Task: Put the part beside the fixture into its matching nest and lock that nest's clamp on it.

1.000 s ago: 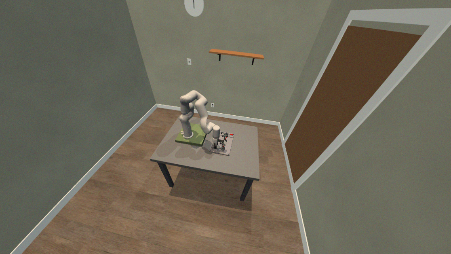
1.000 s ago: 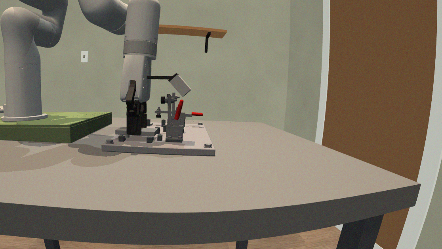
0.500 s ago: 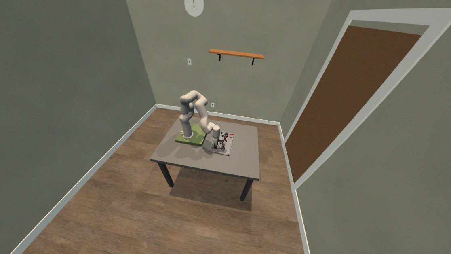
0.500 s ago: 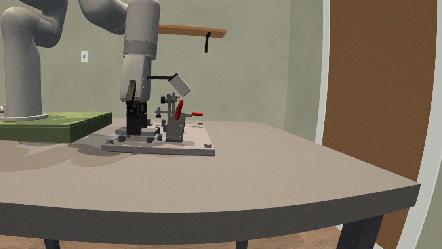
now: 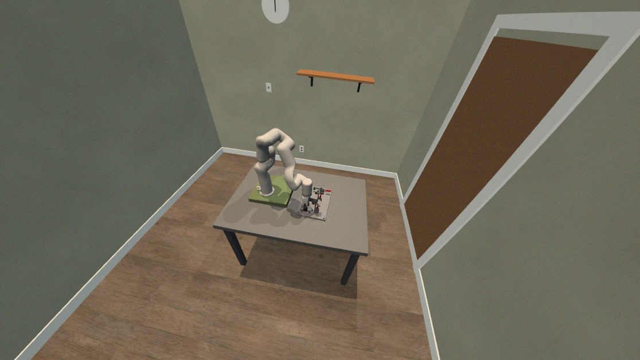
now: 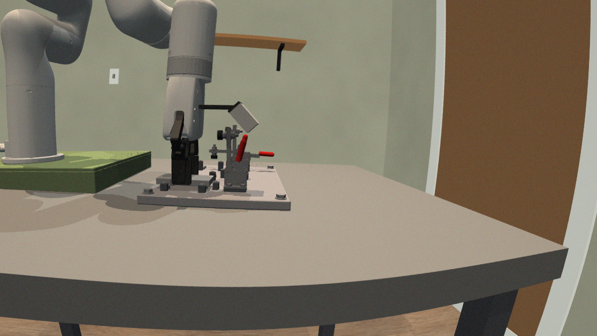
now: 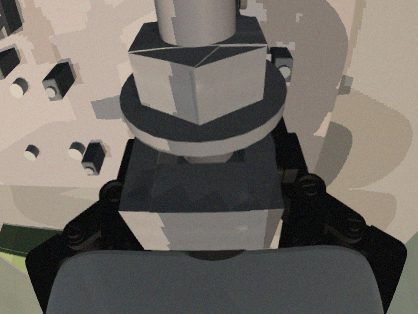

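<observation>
The flat grey part lies 2 cm below my hand. From my hand the other things lie so: fixture plate (7 cm ahead, 10 cm to the left, 4 cm below).
</observation>
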